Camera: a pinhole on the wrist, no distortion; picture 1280 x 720 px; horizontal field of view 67.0 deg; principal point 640.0 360.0 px. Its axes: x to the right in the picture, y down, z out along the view. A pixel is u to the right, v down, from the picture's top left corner.
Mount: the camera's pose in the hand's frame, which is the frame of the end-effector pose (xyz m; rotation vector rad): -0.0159 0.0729 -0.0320 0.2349 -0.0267 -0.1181
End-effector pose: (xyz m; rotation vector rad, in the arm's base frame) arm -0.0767 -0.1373 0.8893 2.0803 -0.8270 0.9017
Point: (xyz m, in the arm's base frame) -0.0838 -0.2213 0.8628
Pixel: 797.7 334.6
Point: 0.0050 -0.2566 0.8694
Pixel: 1126.5 205.7
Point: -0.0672 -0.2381 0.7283
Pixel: 339.0 168.4
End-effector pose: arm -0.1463 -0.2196 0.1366 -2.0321 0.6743 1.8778
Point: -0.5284 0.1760 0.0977
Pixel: 667.1 238.4
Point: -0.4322 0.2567 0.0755
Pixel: 714.2 32.7
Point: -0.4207 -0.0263 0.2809
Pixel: 243.5 324.0
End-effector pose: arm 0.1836 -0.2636 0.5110 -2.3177 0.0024 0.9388
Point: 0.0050 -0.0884 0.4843
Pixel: 509.1 23.9
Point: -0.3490 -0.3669 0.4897
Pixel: outside the picture
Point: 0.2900 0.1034 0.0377
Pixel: outside the picture
